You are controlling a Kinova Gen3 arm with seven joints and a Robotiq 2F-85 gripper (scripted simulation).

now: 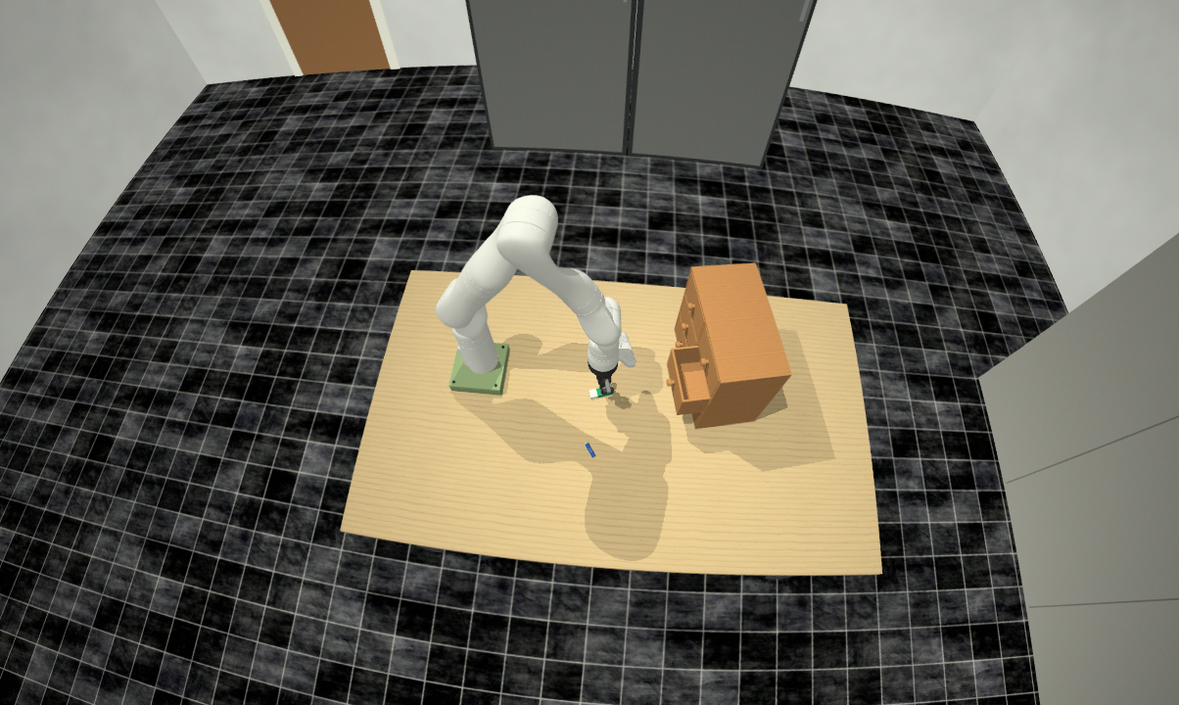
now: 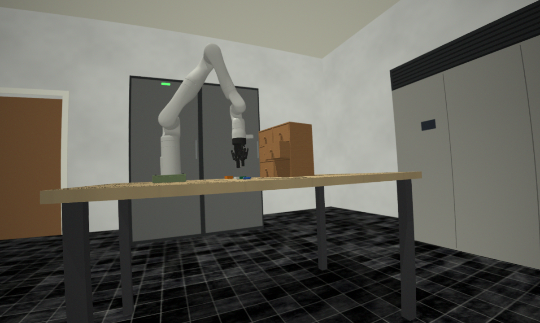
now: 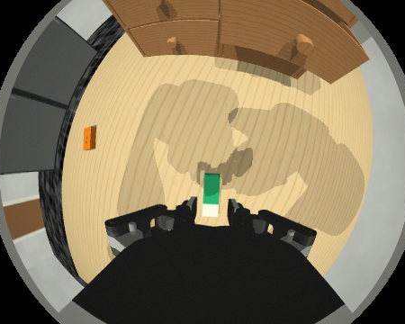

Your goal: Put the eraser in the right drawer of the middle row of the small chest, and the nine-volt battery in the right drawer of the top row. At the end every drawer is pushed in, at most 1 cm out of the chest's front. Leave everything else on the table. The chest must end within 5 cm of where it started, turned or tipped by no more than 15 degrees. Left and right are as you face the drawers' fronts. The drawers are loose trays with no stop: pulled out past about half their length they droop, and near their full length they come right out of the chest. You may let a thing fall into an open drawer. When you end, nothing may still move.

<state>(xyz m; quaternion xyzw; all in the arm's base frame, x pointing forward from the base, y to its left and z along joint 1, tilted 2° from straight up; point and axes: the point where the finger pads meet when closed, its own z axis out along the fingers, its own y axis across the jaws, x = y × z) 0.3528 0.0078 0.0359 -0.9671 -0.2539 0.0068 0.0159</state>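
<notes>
Now: the eraser 70 mm below my hand and 10 mm behind it. Round my hand: blue stick: 170 mm to the right, 70 mm below, 20 mm ahead; then nine-volt battery: 270 mm to the left, 70 mm below, 40 mm behind.
</notes>
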